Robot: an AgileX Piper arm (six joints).
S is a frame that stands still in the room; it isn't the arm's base.
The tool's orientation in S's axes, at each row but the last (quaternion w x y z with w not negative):
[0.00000, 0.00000, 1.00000, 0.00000]
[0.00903, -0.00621, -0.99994, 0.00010]
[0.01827, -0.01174, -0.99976, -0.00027]
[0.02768, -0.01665, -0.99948, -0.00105]
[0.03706, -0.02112, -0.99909, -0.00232]
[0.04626, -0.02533, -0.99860, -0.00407]
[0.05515, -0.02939, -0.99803, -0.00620]
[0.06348, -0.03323, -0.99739, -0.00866]
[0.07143, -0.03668, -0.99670, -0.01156]
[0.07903, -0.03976, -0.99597, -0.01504]
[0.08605, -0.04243, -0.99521, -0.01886]
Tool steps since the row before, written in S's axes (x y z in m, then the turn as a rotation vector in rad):
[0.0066, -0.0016, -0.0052, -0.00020, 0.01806, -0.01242]
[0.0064, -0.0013, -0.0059, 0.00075, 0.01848, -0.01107]
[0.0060, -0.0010, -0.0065, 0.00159, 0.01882, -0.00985]
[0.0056, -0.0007, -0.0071, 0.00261, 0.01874, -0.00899]
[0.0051, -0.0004, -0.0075, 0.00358, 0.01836, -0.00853]
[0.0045, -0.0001, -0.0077, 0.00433, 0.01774, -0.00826]
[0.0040, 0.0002, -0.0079, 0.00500, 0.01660, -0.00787]
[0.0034, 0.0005, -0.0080, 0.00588, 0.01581, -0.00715]
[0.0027, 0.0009, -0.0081, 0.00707, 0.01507, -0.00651]
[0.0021, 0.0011, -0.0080, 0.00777, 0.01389, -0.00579]
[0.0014, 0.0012, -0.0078, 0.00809, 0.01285, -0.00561]
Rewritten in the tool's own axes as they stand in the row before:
[-0.0066, -0.0016, 0.0052, 0.00020, 0.01806, 0.01242]
[-0.0065, -0.0012, 0.0058, -0.00072, 0.01849, 0.01105]
[-0.0063, -0.0009, 0.0063, -0.00151, 0.01885, 0.00980]
[-0.0060, -0.0005, 0.0068, -0.00248, 0.01881, 0.00889]
[-0.0057, -0.0002, 0.0071, -0.00343, 0.01847, 0.00836]
[-0.0052, 0.0001, 0.0073, -0.00418, 0.01789, 0.00801]
[-0.0048, 0.0004, 0.0074, -0.00487, 0.01679, 0.00753]
[-0.0044, 0.0006, 0.0075, -0.00570, 0.01608, 0.00669]
[-0.0038, 0.0010, 0.0077, -0.00683, 0.01544, 0.00587]
[-0.0033, 0.0011, 0.0076, -0.00750, 0.01434, 0.00500]
[-0.0026, 0.0011, 0.0075, -0.00787, 0.01333, 0.00473]

